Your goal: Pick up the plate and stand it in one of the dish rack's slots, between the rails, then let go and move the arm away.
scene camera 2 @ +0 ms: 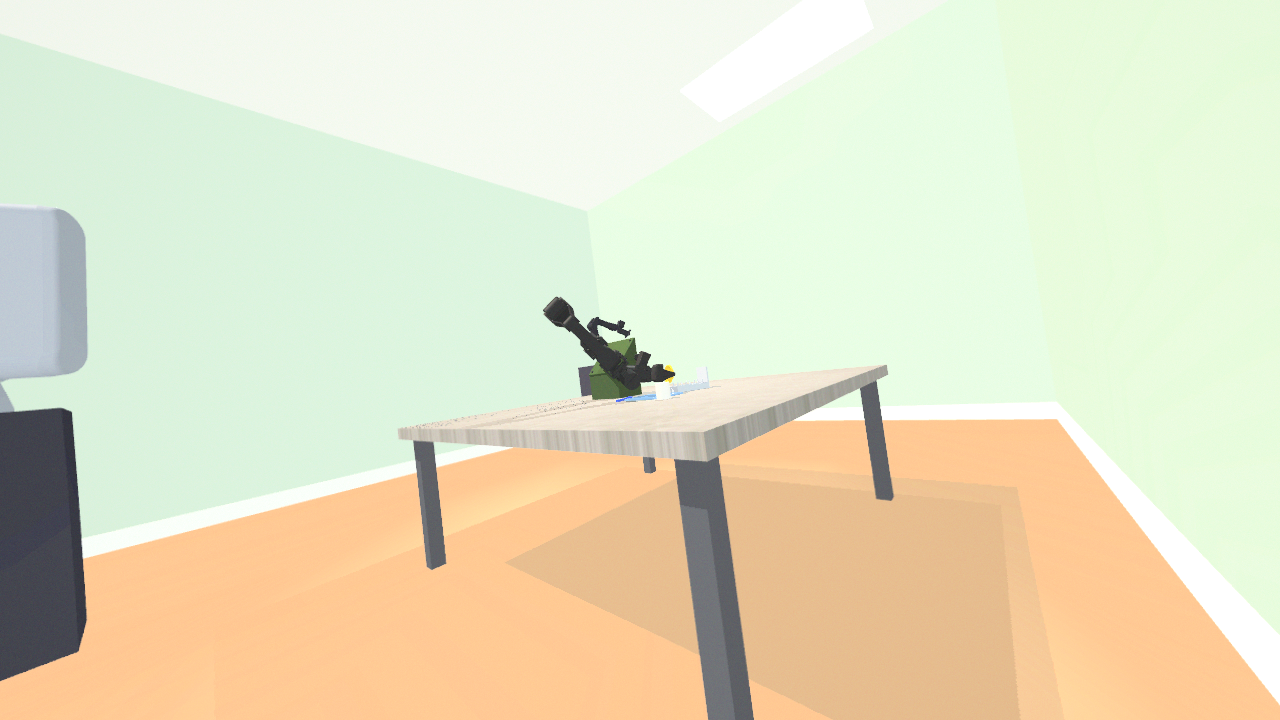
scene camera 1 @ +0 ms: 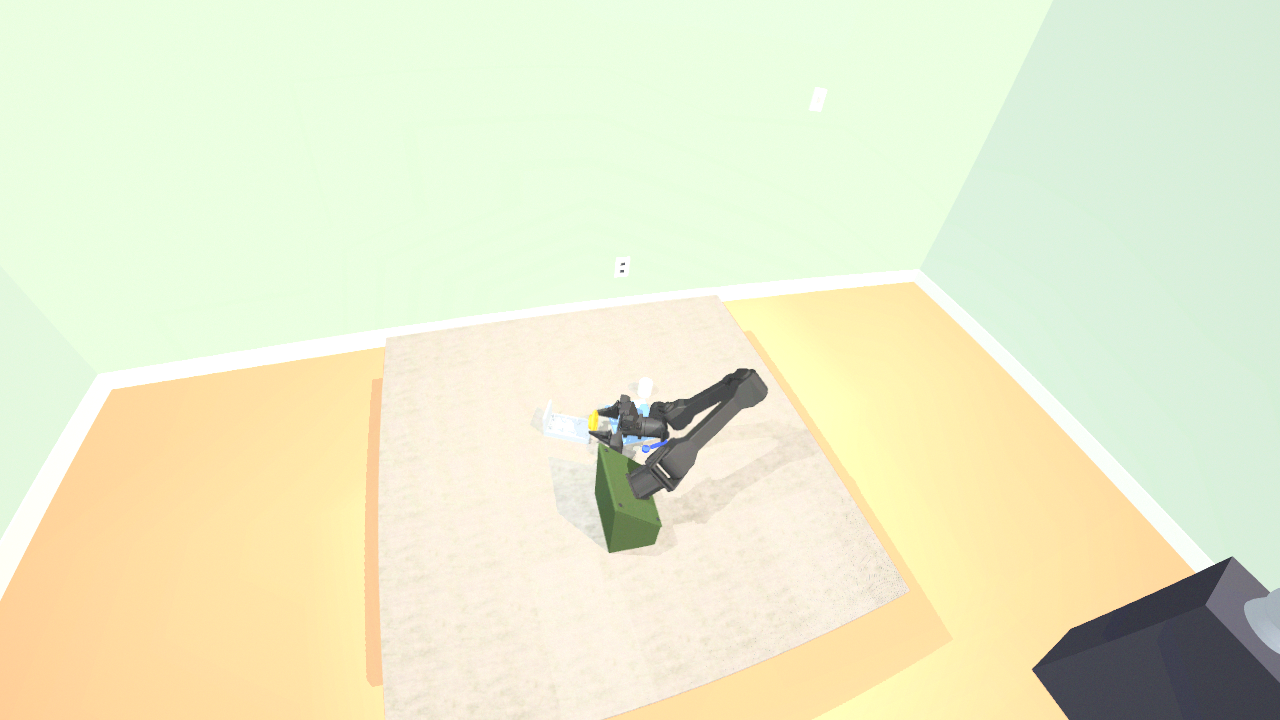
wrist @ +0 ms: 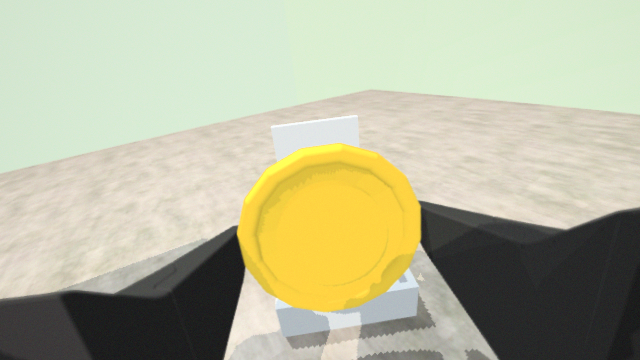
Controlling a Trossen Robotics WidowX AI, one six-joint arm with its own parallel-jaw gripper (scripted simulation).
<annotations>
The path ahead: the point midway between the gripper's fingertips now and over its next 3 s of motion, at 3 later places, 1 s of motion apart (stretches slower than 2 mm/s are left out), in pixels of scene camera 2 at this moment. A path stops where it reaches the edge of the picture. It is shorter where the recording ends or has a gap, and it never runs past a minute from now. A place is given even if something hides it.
The gripper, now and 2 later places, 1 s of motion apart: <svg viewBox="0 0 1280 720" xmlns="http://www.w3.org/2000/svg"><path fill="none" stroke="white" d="M670 374L680 372L680 354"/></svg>
</annotations>
